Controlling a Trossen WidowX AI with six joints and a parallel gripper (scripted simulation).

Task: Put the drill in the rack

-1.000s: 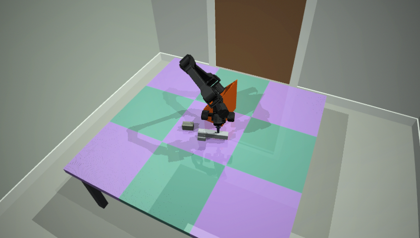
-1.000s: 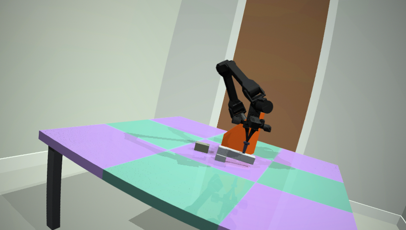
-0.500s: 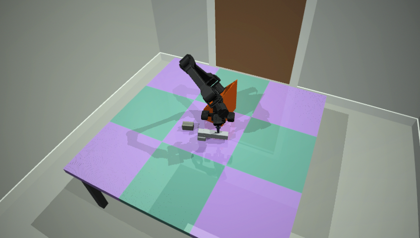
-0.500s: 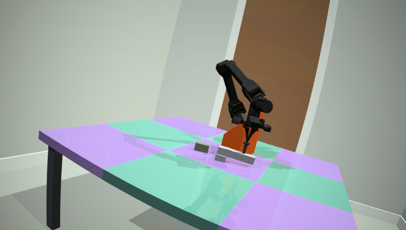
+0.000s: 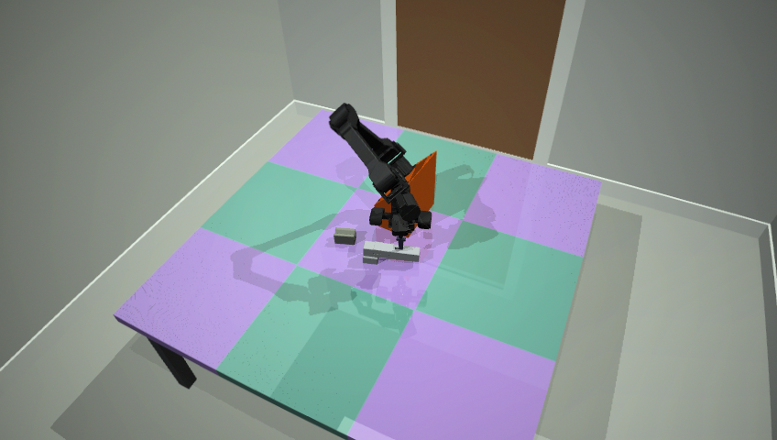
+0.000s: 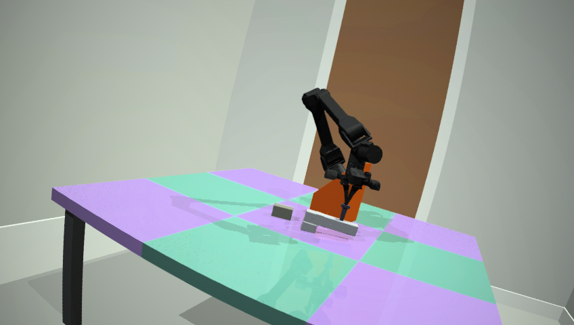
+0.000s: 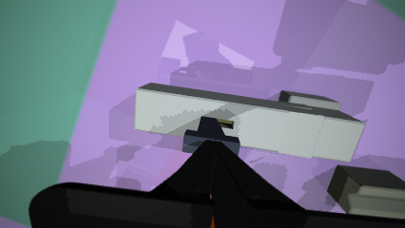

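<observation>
The drill is 10 mm ahead of my gripper tip, 60 mm to the right of it and 70 mm below it. The rest, counted from my gripper tip: dark t-shaped pin: 30 mm below; grey housing block: 10 mm ahead, 40 mm to the right, 80 mm below; olive-grey block: 20 mm behind, 220 mm to the right, 100 mm below.
</observation>
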